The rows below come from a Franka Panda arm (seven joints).
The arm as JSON. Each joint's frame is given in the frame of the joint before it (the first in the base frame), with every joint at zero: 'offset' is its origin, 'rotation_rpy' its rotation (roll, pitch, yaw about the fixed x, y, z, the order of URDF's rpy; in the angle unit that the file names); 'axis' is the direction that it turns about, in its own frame. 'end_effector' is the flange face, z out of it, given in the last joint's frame.
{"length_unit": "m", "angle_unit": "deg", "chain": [
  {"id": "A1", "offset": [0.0, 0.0, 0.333], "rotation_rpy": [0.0, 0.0, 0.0], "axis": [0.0, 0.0, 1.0]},
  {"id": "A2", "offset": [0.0, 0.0, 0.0], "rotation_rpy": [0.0, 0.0, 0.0], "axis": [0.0, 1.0, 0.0]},
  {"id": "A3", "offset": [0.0, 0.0, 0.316], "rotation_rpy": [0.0, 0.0, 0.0], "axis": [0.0, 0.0, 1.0]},
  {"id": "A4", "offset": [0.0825, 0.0, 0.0], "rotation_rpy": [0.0, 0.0, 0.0], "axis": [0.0, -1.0, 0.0]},
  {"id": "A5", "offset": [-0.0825, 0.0, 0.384], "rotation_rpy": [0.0, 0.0, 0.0], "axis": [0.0, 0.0, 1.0]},
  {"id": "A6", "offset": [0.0, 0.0, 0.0], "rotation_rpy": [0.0, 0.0, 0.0], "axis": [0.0, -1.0, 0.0]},
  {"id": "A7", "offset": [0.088, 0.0, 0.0], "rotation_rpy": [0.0, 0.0, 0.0], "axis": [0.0, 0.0, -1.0]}
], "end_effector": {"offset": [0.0, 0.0, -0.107], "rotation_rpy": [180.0, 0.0, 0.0]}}
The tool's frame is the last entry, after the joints.
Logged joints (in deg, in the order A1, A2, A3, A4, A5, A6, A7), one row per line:
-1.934, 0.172, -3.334, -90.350, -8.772, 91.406, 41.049
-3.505, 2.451, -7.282, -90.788, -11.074, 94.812, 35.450
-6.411, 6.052, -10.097, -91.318, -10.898, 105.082, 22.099
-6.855, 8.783, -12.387, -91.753, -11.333, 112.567, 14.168
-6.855, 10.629, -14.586, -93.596, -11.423, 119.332, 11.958
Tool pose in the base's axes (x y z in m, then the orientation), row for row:
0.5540, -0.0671, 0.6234, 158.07, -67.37, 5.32
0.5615, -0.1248, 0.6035, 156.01, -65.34, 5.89
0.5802, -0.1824, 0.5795, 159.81, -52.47, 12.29
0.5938, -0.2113, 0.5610, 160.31, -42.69, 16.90
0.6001, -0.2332, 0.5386, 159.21, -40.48, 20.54
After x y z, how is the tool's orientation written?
As a rotation vector, in degrees.
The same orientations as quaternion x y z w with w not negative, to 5 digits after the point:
0.91720, -0.39091, 0.03087, 0.07054
0.91775, -0.38437, 0.03465, 0.09374
0.94293, -0.30959, 0.07252, 0.09887
0.95493, -0.25430, 0.10067, 0.11532
0.95405, -0.24257, 0.12308, 0.12573

